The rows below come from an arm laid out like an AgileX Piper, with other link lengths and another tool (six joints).
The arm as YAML. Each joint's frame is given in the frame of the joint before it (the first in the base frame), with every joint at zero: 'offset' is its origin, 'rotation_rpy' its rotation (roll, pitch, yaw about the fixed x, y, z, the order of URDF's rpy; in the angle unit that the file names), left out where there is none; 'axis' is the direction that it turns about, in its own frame. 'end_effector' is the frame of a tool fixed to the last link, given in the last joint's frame.
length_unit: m
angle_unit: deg
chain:
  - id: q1
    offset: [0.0, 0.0, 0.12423]
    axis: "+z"
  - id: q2
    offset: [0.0, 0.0, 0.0]
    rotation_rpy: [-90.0, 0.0, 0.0]
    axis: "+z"
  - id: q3
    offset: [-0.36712, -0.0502, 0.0]
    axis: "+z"
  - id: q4
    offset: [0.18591, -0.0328, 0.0]
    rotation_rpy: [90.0, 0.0, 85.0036]
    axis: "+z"
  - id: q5
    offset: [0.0, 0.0, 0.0]
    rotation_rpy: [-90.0, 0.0, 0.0]
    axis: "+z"
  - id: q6
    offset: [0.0, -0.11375, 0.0]
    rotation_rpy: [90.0, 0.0, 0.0]
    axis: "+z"
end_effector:
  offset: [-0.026, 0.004, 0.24]
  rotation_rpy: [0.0, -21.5, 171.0]
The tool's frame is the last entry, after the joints.
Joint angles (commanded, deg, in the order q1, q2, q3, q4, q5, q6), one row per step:
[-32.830 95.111 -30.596 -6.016 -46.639 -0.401]
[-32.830 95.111 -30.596 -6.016 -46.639 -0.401]
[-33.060 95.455 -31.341 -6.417 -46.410 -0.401]
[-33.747 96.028 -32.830 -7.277 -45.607 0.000]
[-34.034 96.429 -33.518 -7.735 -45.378 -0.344]
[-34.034 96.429 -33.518 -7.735 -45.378 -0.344]
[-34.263 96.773 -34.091 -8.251 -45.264 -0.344]
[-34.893 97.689 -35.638 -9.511 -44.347 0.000]
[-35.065 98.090 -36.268 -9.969 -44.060 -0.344]
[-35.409 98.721 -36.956 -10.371 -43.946 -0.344]
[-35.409 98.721 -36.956 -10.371 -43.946 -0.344]
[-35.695 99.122 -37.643 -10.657 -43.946 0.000]
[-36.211 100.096 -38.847 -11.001 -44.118 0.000]
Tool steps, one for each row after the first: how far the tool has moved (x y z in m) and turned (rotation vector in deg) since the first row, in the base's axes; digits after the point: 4 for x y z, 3 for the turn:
[0.0000 0.0000 0.0000 0.000 0.000 0.000]
[0.0026 -0.0021 0.0012 -0.284 -0.023 0.102]
[0.0061 -0.0081 0.0025 -0.447 -0.016 0.011]
[0.0084 -0.0104 0.0026 -0.998 0.243 0.174]
[0.0084 -0.0104 0.0026 -0.998 0.243 0.174]
[0.0107 -0.0118 0.0030 -1.302 0.307 0.373]
[0.0158 -0.0166 0.0005 -1.506 0.826 0.657]
[0.0183 -0.0179 -0.0004 -2.009 1.194 0.921]
[0.0207 -0.0216 -0.0019 -2.169 1.377 0.904]
[0.0207 -0.0216 -0.0019 -2.169 1.377 0.904]
[0.0226 -0.0251 -0.0005 -2.169 1.081 0.773]
[0.0263 -0.0321 0.0004 -2.535 0.860 0.554]

